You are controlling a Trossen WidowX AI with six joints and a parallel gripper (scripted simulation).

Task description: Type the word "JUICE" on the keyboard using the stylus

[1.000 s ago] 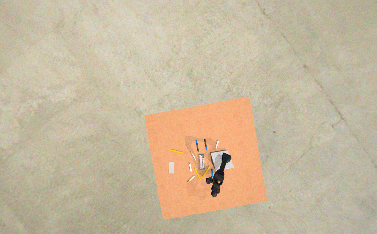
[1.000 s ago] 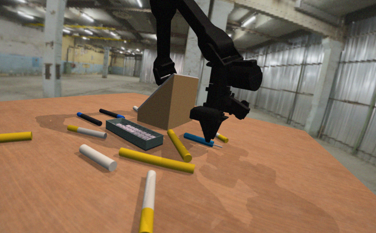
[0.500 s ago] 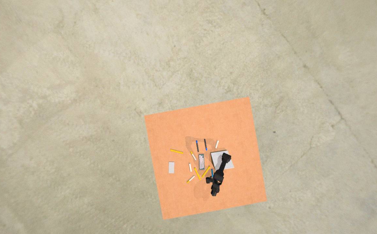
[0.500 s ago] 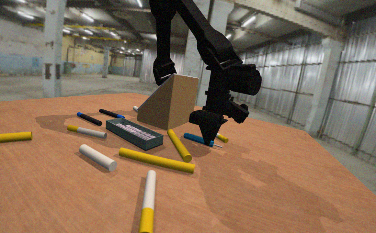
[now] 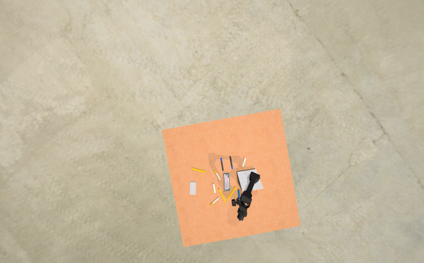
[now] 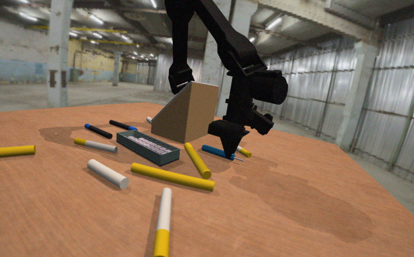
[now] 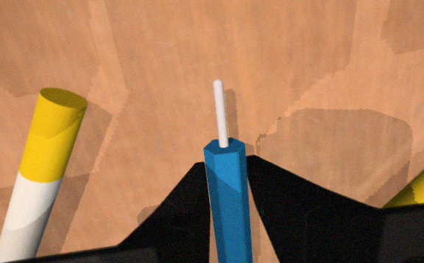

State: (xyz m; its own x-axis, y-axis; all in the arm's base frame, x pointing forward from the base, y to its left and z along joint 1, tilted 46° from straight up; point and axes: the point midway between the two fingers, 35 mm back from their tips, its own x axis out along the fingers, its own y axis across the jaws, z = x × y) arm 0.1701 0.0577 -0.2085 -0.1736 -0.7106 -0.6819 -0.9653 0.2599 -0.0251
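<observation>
My gripper tip is 60 mm short of the yellow cylinder and 70 mm to the left of it. Round my gripper tip: blue stylus right at my gripper tip.
</observation>
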